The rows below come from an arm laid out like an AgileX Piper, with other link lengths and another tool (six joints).
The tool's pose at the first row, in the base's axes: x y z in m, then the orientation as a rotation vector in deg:
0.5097 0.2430 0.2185 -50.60 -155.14 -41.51
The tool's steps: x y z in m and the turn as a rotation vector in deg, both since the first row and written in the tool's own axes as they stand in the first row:
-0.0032 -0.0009 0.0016 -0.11 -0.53 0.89
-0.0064 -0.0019 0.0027 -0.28 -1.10 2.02
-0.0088 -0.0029 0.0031 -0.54 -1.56 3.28
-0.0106 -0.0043 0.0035 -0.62 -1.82 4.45
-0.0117 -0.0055 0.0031 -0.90 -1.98 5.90
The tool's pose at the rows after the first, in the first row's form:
0.5117 0.2416 0.2157 -52.09 -155.02 -41.35
0.5136 0.2399 0.2133 -53.93 -154.75 -41.22
0.5149 0.2382 0.2118 -55.88 -154.27 -41.21
0.5155 0.2365 0.2103 -57.56 -153.69 -41.00
0.5157 0.2349 0.2098 -59.56 -152.78 -41.05

